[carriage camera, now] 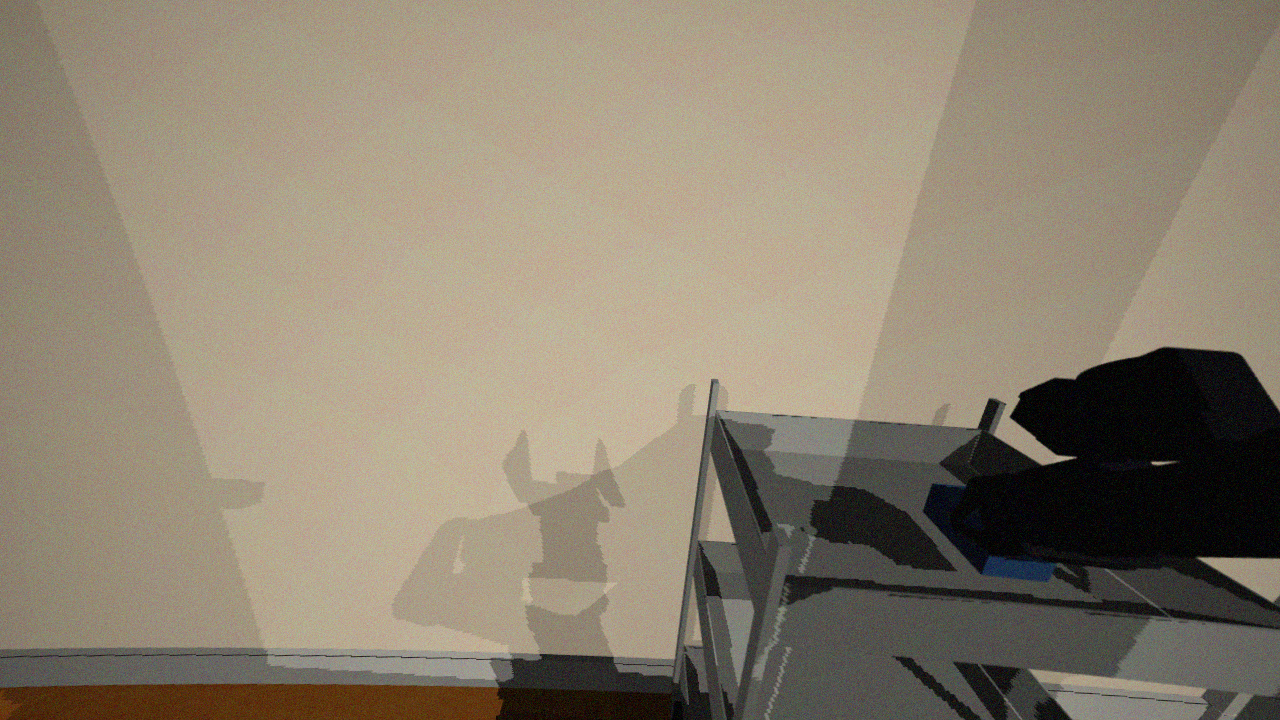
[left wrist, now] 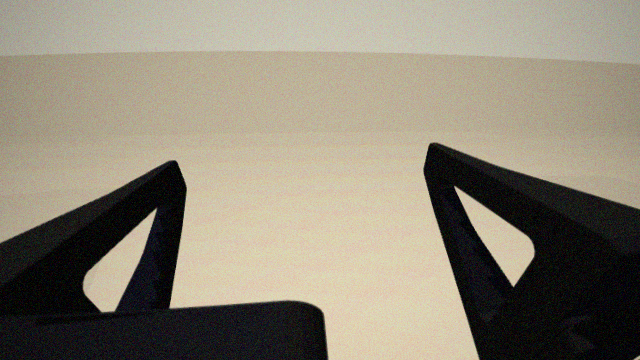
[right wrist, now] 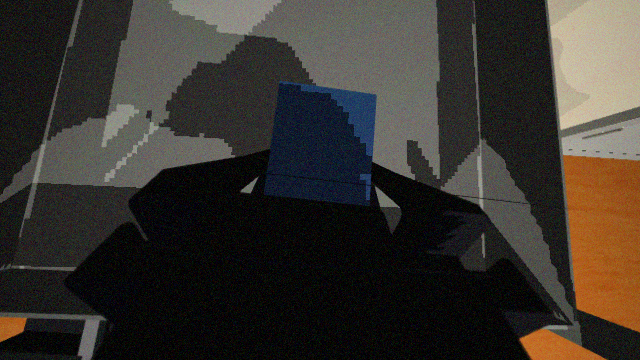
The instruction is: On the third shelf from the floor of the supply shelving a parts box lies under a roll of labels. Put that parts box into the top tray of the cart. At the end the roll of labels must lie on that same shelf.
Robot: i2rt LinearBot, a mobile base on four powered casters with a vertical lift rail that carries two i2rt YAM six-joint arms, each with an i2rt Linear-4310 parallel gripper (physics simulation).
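Places are measured from the left arm's base along level axes (x back, y right, z up), in centimetres.
Where they show: left gripper, fingertip midpoint: (left wrist: 305,164); right gripper, fingertip midpoint: (carriage camera: 983,526) (right wrist: 319,163).
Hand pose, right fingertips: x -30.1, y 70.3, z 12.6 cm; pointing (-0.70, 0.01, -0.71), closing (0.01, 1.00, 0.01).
Note:
After its pixels a point has its place.
The blue parts box (carriage camera: 1018,568) {x -25.4, y 70.3, z 11.8 cm} (right wrist: 320,135) {x -31.3, y 70.1, z 14.5 cm} is held between the fingers of my right gripper (carriage camera: 971,523) {x -30.1, y 70.3, z 12.6 cm} (right wrist: 319,163) {x -30.1, y 70.3, z 12.6 cm}. The box is over the grey cart's top tray (carriage camera: 913,617) {x -19.7, y 57.7, z 10.6 cm} (right wrist: 405,65) {x -43.5, y 79.1, z 6.2 cm}, inside its outline as seen in the right wrist view. Whether its underside touches the tray floor I cannot tell. Part of the box is hidden by the black finger in the carriage view. My left gripper (left wrist: 305,164) {x -1.6, y 0.1, z 43.8 cm} is wide open and empty, facing a beige wall. The roll of labels and the supply shelving do not show in these views.
The cart's upright post (carriage camera: 700,501) {x -51.2, y 44.1, z -4.3 cm} stands at the tray's left in the carriage view, with lower tiers beneath. A beige wall (carriage camera: 447,223) {x -54.5, y 1.7, z 38.7 cm} rises behind the cart, with a grey baseboard (carriage camera: 375,669) {x -51.8, y -20.8, z -55.3 cm} at its foot. Orange floor (carriage camera: 250,702) {x -47.0, y -44.1, z -60.0 cm} (right wrist: 605,220) {x -34.7, y 213.4, z -60.1 cm} shows beside the cart.

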